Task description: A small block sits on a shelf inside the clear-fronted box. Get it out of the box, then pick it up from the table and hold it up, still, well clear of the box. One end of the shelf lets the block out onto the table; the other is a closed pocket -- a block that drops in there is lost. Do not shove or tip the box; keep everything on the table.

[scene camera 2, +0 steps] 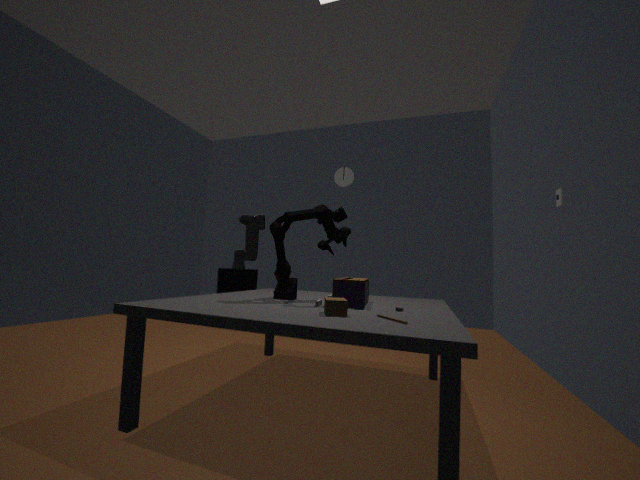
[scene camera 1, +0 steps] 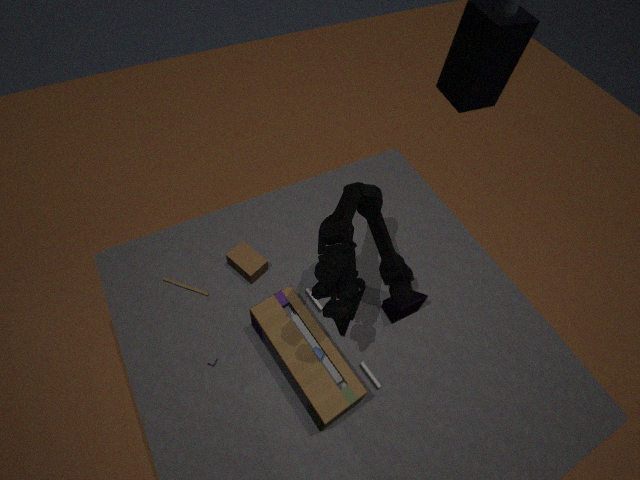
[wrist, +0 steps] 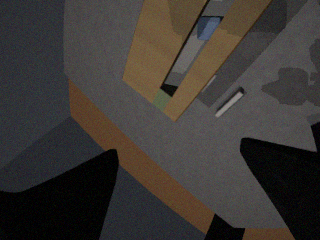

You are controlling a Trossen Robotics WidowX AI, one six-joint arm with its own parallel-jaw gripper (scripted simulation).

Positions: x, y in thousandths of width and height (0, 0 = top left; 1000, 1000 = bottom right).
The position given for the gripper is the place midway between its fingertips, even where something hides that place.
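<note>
The gripper (scene camera 1: 543, 682) is part of the scene, and the wrist view shows the gripper (wrist: 567, 631) as well.
</note>
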